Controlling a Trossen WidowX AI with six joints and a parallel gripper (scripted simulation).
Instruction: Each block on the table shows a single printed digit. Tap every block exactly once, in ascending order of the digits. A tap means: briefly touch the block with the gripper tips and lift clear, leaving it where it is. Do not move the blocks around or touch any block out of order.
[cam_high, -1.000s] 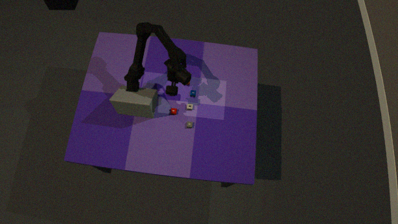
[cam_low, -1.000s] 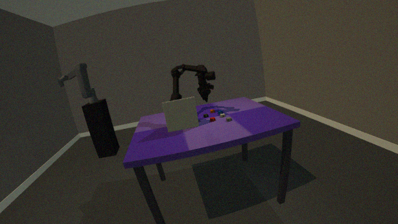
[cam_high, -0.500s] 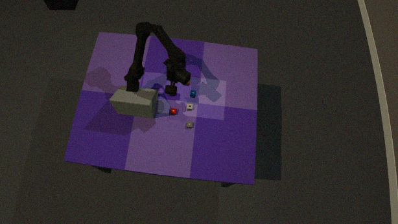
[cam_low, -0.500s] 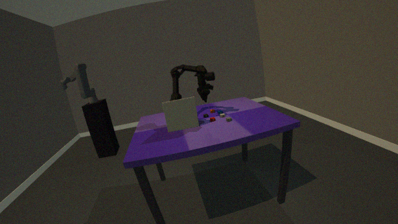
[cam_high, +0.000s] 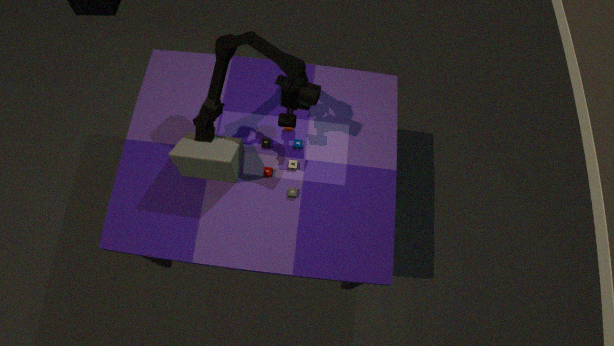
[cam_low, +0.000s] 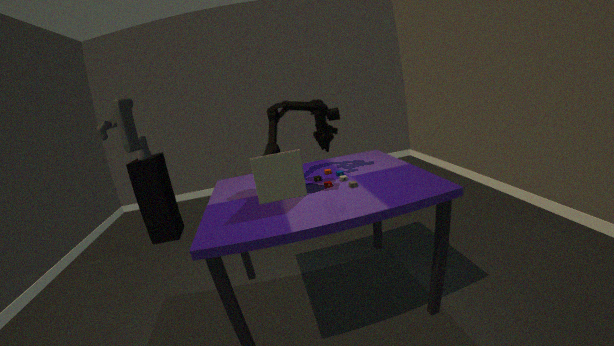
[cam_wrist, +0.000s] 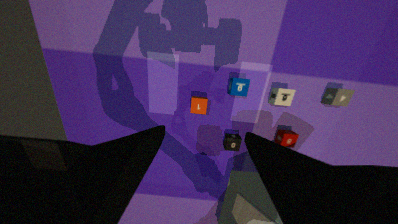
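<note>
My gripper tip is 120 mm above the black block, 80 mm past it and 70 mm to the left of it. From my gripper tip the other things lie so: orange block 120 mm below, 10 mm to the left; cream block 160 mm to the right, 120 mm below, 30 mm ahead; blue block 120 mm below, 70 mm to the right, 40 mm ahead.
</note>
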